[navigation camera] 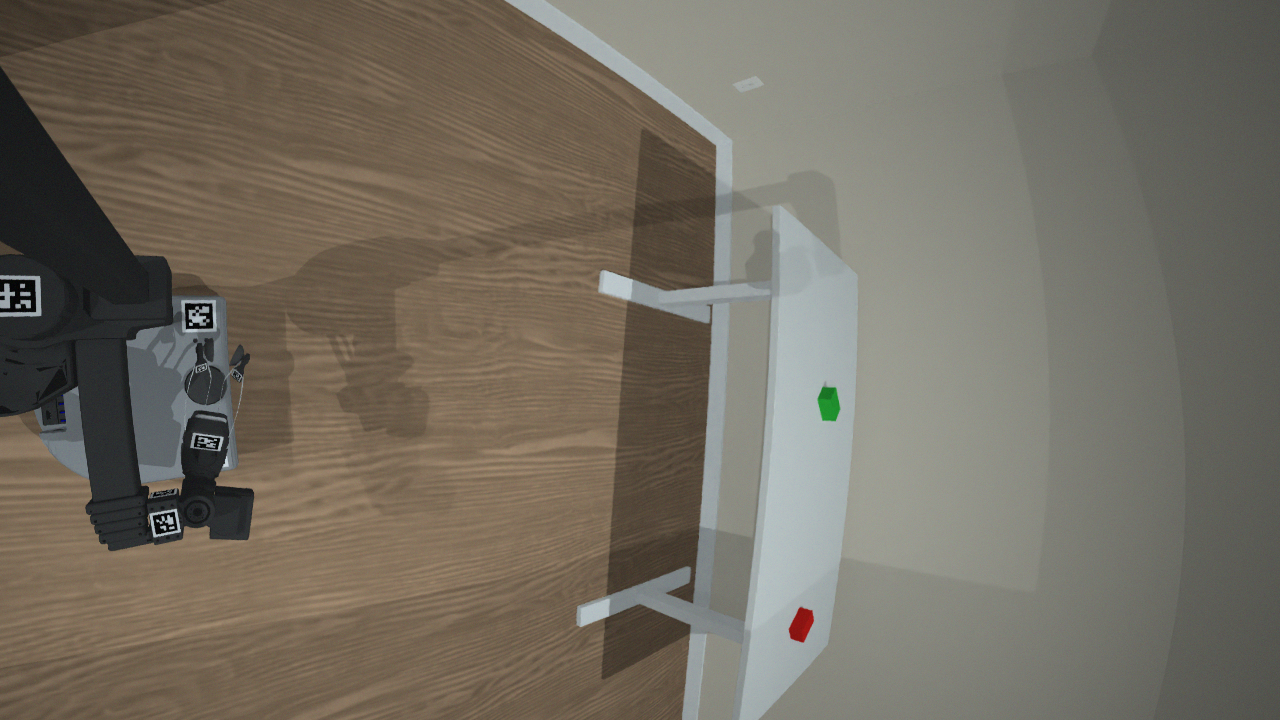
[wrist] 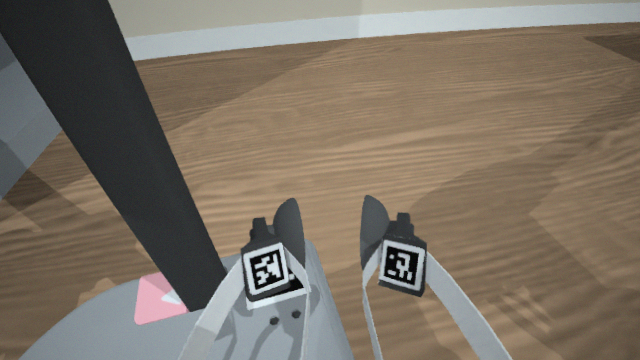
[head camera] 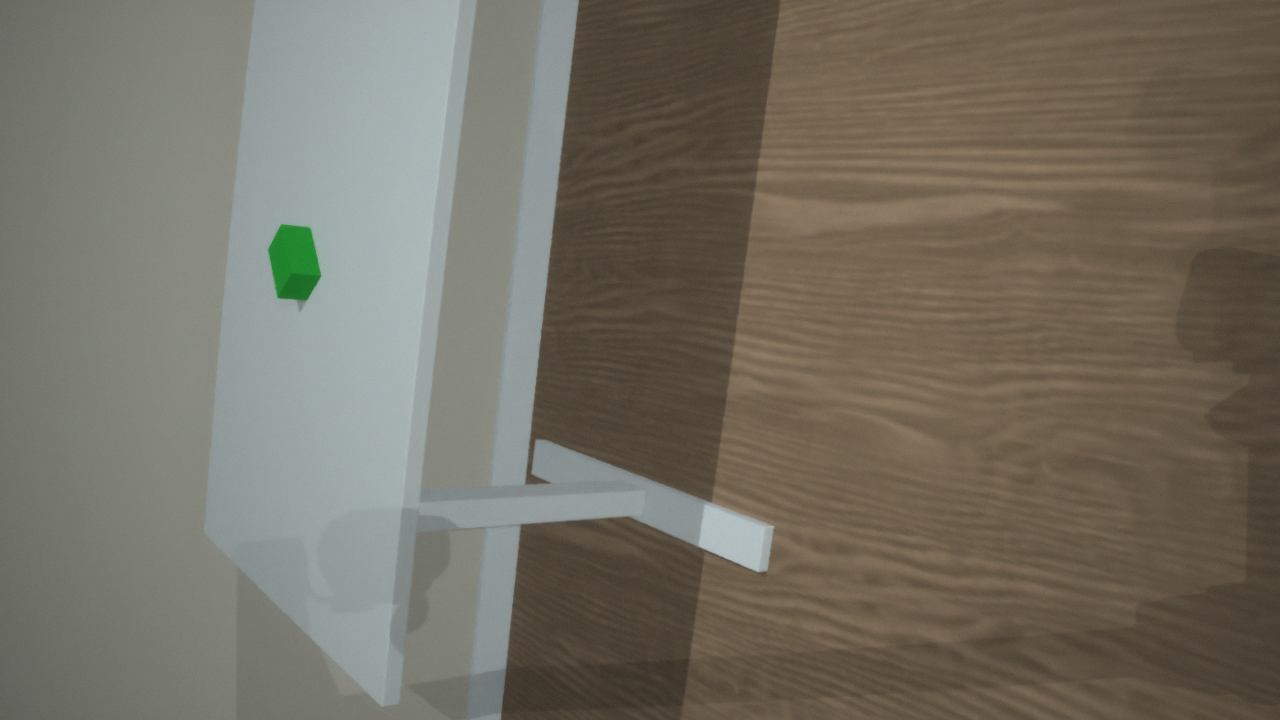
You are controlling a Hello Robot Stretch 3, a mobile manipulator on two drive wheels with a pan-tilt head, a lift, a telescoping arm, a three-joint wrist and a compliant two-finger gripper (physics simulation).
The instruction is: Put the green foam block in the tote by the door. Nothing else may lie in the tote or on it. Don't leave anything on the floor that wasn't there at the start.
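Places are measured from the robot's base along level axes (x left, y back, z up), in centimetres.
Pixels of known places: gripper, between the fingertips: (navigation camera: 225,342) (wrist: 330,221); robot's base, origin of its link: (navigation camera: 204,381).
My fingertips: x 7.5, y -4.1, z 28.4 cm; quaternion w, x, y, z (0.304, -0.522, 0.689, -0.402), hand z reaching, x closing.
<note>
Ahead of a thing's pixels: the offset from my fingertips to its top centre. "spot": to the spot under its first point. Level surfaces: height alone.
The green foam block {dy -145.1, dx -25.3, dz +48.1 cm} (head camera: 293,261) (navigation camera: 828,403) lies on the white table {dz +43.6 cm} (head camera: 331,385) (navigation camera: 805,501), near its wall-side edge. My gripper (wrist: 330,221) (navigation camera: 221,353) is open, with no thing between its fingers. It is above the robot's base, well away from the table and the block. The tote does not show in these views.
A red block {dy -129.3, dx -96.5, dz +48.1 cm} (navigation camera: 801,624) lies on the same table near its other end. The table stands along a wall, and its legs {spot: dy -124.6, dx +17.3, dz -25.9 cm} (head camera: 733,537) (navigation camera: 617,284) reach out over the floor. The robot's mast (wrist: 115,150) is left in the wrist view.
</note>
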